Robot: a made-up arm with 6 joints.
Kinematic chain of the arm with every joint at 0, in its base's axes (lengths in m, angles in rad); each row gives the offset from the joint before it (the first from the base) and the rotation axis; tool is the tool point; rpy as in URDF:
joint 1: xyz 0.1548 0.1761 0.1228 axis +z
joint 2: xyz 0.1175 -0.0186 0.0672 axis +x
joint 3: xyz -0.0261 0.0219 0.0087 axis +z
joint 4: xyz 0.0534 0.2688 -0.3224 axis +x
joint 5: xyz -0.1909 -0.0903 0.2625 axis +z
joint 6: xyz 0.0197 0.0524 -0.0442 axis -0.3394 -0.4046 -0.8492
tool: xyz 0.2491 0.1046 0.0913 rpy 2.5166 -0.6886 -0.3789
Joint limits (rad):
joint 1: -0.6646..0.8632
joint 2: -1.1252..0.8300
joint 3: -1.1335..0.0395
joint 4: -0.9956..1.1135
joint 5: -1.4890..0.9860
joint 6: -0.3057..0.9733
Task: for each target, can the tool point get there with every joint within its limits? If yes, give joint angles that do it. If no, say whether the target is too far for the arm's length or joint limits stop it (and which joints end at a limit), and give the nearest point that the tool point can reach.
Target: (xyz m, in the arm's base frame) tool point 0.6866 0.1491 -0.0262
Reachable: yes | joints -0.3665 -0.7756 -0.7116 -0.7584 -0.1395 0.4530
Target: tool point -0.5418 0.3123 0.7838
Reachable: no: joint limits stop it (at a limit: joint 1, joint 2, joint 3, joint 5, joint 6) | nearest point -0.3212 0.4379 0.5378 | short by 0.354 m
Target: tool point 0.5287 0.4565 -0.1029
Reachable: yes | joints -0.0288 -0.6671 -0.5425 -0.1235 0.4002 -0.1669
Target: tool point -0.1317 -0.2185 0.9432
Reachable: no: joint limits stop it (at a limit: joint 1, joint 2, joint 3, joint 4, joint 5, joint 6) | nearest point 0.0087 0.2409 0.6364 | short by 0.570 m
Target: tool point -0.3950 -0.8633 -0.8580
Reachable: no: too far | nearest point -0.0096 -0.1990 -0.1579 | short by 1.039 m
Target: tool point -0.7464 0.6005 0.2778
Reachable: no: joint limits stop it (at a limit: joint 1, joint 3, joint 4, joint 5, joint 6) | nearest point -0.4644 0.5590 0.2562 | short by 0.286 m
